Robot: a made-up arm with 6 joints.
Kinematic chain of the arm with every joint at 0, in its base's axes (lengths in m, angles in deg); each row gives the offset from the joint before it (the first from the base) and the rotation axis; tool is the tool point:
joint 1: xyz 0 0 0.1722 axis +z
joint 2: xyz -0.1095 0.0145 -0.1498 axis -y
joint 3: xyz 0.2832 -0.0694 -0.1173 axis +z
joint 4: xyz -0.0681 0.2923 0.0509 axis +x
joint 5: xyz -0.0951 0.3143 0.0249 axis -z
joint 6: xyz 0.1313 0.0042 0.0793 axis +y
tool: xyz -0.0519 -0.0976 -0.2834
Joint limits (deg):
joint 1: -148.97..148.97
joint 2: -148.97..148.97
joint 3: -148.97..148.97
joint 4: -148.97..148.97
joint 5: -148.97..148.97
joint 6: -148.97..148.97
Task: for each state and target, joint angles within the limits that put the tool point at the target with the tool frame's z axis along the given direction. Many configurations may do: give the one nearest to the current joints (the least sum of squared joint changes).
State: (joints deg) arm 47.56 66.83 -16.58 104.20 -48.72 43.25
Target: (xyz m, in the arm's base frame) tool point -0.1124 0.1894 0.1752 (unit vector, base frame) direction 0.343 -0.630 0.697
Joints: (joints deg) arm 30.38 34.52 -17.10 103.00 -50.88 64.68
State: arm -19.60 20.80 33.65 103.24 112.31 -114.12
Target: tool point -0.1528 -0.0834 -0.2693 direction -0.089 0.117 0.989
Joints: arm -24.22 20.15 30.73 140.00 108.65 -135.41
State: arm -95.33 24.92 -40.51 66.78 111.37 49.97
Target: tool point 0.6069 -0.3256 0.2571 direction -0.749 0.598 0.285
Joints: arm -84.06 26.17 -45.83 32.62 68.16 24.96
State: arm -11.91 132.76 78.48 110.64 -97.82 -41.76
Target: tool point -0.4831 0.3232 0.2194 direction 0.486 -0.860 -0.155
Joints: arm -21.30 107.24 77.17 123.14 -45.21 -79.36
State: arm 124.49 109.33 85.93 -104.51 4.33 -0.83
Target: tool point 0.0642 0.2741 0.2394 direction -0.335 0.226 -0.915
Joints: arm 137.07 95.44 109.55 -94.67 -32.36 26.46
